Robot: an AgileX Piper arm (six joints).
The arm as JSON. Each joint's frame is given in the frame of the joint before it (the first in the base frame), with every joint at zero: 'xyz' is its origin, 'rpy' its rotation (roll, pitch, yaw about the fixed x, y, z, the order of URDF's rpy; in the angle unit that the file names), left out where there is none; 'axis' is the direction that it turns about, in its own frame. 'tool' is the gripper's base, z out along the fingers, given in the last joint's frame.
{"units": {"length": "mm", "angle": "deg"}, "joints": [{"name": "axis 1", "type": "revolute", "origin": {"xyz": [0.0, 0.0, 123.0]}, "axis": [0.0, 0.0, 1.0]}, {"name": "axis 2", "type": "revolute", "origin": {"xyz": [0.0, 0.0, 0.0]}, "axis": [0.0, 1.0, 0.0]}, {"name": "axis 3", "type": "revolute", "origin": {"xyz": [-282.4, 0.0, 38.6]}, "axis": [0.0, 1.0, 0.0]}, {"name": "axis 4", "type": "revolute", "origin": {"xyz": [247.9, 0.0, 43.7]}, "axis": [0.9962, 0.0, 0.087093]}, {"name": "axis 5", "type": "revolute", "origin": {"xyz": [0.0, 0.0, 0.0]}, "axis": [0.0, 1.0, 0.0]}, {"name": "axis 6", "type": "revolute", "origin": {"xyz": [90.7, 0.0, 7.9]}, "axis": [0.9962, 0.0, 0.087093]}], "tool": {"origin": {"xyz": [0.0, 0.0, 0.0], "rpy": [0.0, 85.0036, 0.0]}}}
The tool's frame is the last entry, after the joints.
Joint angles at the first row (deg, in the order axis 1, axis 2, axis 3, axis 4, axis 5, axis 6):
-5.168 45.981 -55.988 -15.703 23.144 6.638
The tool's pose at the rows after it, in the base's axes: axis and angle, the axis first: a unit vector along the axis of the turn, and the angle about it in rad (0 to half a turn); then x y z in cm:
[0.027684, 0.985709, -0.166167, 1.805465, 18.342, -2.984, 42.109]
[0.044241, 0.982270, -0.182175, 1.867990, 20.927, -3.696, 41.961]
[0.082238, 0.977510, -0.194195, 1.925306, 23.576, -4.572, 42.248]
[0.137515, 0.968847, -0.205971, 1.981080, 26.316, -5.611, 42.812]
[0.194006, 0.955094, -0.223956, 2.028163, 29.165, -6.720, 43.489]
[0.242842, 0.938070, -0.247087, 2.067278, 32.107, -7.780, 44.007]
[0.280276, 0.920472, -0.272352, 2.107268, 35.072, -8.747, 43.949]
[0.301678, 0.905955, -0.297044, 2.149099, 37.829, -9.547, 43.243]
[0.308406, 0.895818, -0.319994, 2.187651, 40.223, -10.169, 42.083]
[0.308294, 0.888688, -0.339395, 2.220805, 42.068, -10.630, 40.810]
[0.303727, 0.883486, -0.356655, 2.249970, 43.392, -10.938, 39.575]
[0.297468, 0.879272, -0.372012, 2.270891, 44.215, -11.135, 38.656]
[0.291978, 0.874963, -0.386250, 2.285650, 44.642, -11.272, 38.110]
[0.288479, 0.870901, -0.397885, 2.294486, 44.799, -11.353, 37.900]
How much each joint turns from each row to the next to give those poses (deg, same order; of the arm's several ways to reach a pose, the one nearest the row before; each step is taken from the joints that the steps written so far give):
-0.152 5.760 -2.030 -4.242 0.987 3.037
-0.192 5.784 -3.399 -4.998 1.612 4.553
-0.190 6.212 -5.213 -5.014 3.278 6.184
-0.195 6.680 -6.889 -4.466 4.952 6.737
-0.158 7.067 -8.104 -4.060 5.542 5.928
-0.055 7.350 -8.773 -3.626 5.492 4.518
-0.015 7.429 -8.533 -3.108 5.038 3.050
-0.005 6.918 -7.389 -2.446 4.057 1.432
0.000 5.980 -5.780 -2.037 2.759 0.330
0.006 4.683 -4.097 -1.711 1.836 -0.033
0.061 3.399 -2.451 -1.626 1.191 -0.088
0.080 2.150 -1.232 -1.567 0.693 -0.059
0.080 1.215 -0.546 -1.515 0.559 -0.025
0.080 0.563 -0.242 -1.263 0.501 -0.005

